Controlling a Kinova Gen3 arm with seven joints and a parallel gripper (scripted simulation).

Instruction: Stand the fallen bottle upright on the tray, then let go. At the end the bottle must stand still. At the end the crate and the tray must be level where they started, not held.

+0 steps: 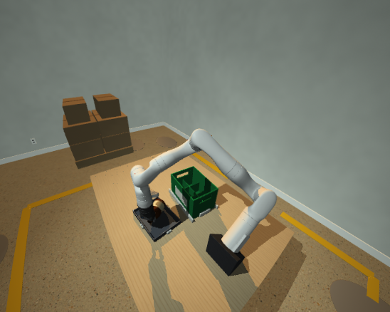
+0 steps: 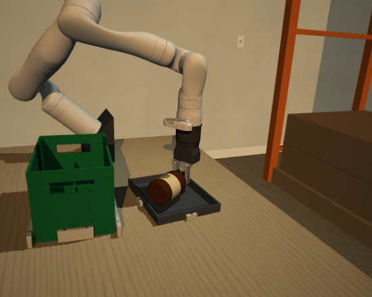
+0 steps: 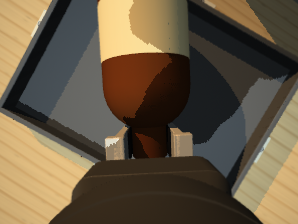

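The brown bottle is 3 cm ahead of my hand, 4 cm to the right of it and 1 cm below it. The rest, counted from my hand: dark tray: 3 cm ahead, 4 cm to the right, 4 cm below; then green crate: 4 cm ahead, 31 cm to the right, 3 cm above.
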